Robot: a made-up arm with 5 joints.
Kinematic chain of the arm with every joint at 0, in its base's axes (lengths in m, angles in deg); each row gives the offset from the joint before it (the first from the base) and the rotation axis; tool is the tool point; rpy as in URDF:
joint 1: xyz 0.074 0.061 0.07 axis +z
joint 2: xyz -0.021 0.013 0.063 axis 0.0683 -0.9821 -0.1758
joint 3: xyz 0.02 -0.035 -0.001 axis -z
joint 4: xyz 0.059 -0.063 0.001 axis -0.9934 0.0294 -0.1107
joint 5: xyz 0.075 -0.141 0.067 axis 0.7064 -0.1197 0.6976
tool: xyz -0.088 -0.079 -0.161 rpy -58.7 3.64 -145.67
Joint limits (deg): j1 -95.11..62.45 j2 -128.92..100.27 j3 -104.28..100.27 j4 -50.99..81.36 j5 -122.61..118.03
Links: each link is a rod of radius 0.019 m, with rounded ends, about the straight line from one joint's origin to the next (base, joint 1, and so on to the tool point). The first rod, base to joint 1, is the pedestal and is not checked.
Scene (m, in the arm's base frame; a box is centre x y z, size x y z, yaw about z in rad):
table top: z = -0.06
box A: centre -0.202 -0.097 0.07 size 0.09 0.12 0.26 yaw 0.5
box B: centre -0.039 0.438 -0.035 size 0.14 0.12 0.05 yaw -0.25
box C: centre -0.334 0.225 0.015 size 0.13 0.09 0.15 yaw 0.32
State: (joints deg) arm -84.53 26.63 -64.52 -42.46 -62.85
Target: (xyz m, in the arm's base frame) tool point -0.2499 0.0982 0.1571
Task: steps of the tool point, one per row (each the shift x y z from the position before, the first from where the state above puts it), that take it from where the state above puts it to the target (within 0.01 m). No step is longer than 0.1 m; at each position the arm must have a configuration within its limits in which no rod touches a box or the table.
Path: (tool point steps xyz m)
1: 0.0311 -0.0313 0.0516
2: 0.0423 -0.0144 0.0559
3: 0.0488 0.0060 0.0557
4: 0.0496 0.0274 0.0505
5: 0.0443 0.0470 0.0411
6: -0.0841 -0.0161 0.0118
7: -0.0865 0.0066 -0.0001
8: -0.0815 0.0274 -0.0134
9: -0.0696 0.0446 -0.0268
10: -0.0522 0.0564 -0.0397
11: -0.0313 0.0617 -0.0505
12: -0.0086 0.0602 -0.0586

